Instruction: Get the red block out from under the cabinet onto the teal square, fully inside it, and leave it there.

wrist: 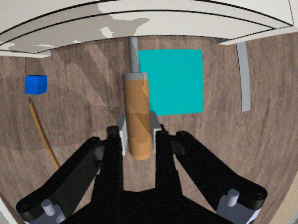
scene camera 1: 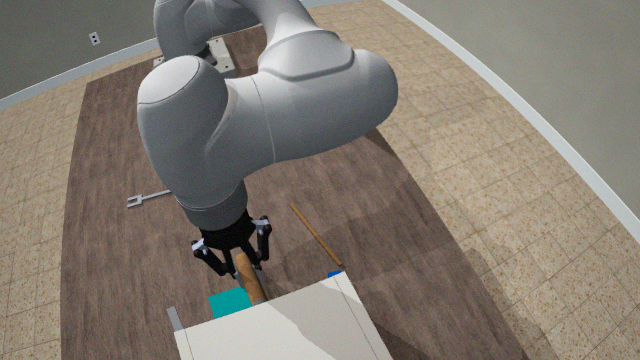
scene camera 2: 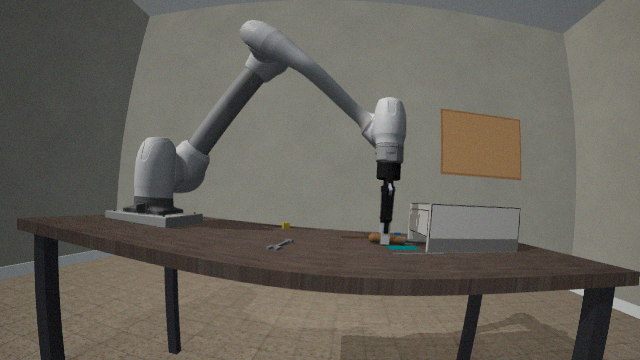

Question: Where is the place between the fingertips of my gripper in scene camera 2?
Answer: At 383, 243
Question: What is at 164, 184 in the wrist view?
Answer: My gripper.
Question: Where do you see a teal square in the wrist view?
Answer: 175, 76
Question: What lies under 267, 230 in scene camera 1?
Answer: My gripper.
